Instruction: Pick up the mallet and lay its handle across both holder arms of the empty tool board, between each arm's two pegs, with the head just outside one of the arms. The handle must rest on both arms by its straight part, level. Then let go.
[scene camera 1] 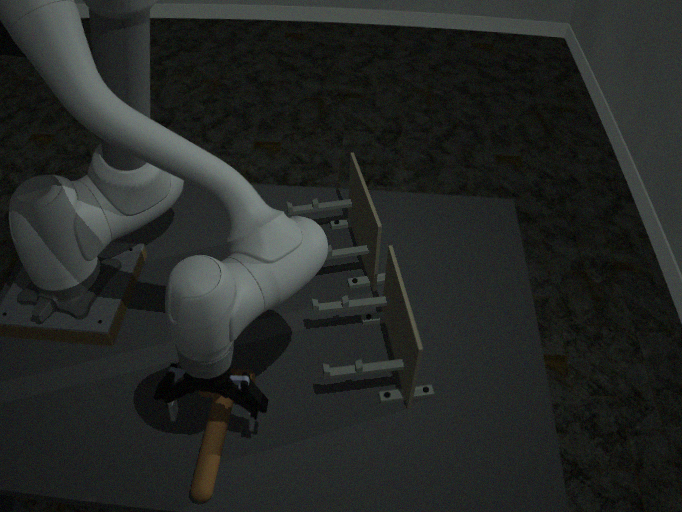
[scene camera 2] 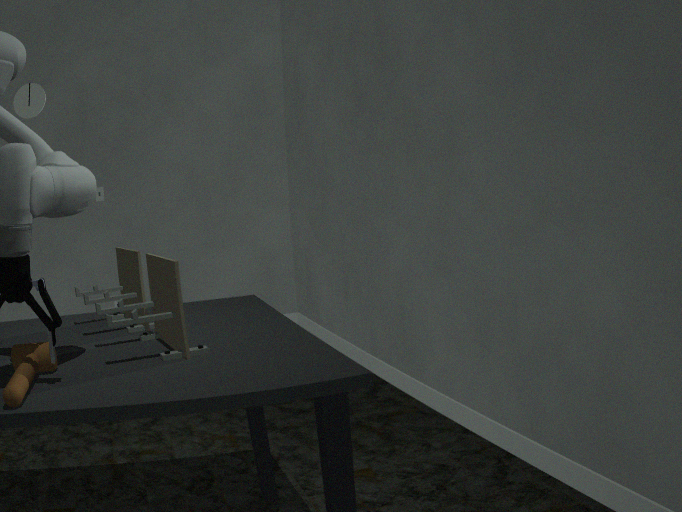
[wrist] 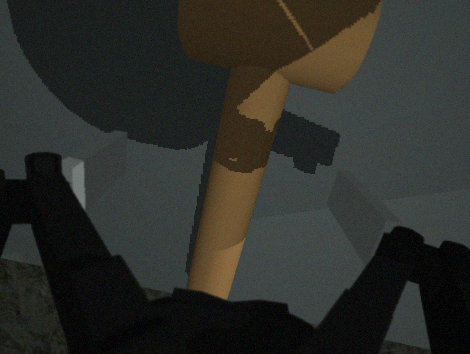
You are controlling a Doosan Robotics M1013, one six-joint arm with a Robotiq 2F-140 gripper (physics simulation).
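Pixels of known places: gripper, between the fingertips: point(scene camera 1: 213, 419) point(scene camera 2: 22, 361) point(wrist: 231, 170); arm's base, origin of its link: point(scene camera 1: 70, 283).
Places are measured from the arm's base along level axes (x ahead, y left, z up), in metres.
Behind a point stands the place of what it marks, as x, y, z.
Note:
The orange-brown mallet point(scene camera 1: 212, 454) {0.476, -0.293, -0.004} point(scene camera 2: 22, 380) {0.485, -0.311, -0.010} point(wrist: 232, 200) {0.462, -0.252, 0.000} lies on the dark table, its head partly hidden under the gripper in scene camera 1 and its handle pointing to the near edge. My gripper point(scene camera 1: 213, 418) {0.453, -0.229, 0.004} point(wrist: 231, 170) {0.453, -0.229, 0.004} is open and low over the mallet, with one finger on each side of the handle and not touching it. The near tool board point(scene camera 1: 402, 325) {0.757, 0.019, 0.093} point(scene camera 2: 168, 305) {0.763, 0.006, 0.055} stands upright to the right; its two holder arms point(scene camera 1: 358, 302) {0.654, 0.090, 0.047} point(scene camera 1: 374, 366) {0.721, -0.057, 0.047} are bare, each with two pegs.
A second board point(scene camera 1: 364, 220) {0.615, 0.299, 0.083} point(scene camera 2: 128, 272) {0.607, 0.316, 0.097} stands behind the near one, with two holder arms point(scene camera 1: 327, 206) {0.511, 0.357, 0.050} point(scene camera 1: 352, 251) {0.606, 0.227, 0.050} that show no tool; the robot arm partly hides the lower one. The robot's base plate point(scene camera 1: 123, 292) {0.134, 0.010, 0.000} is at the left. Small feet point(scene camera 1: 407, 392) {0.793, -0.063, -0.009} stick out under the boards.

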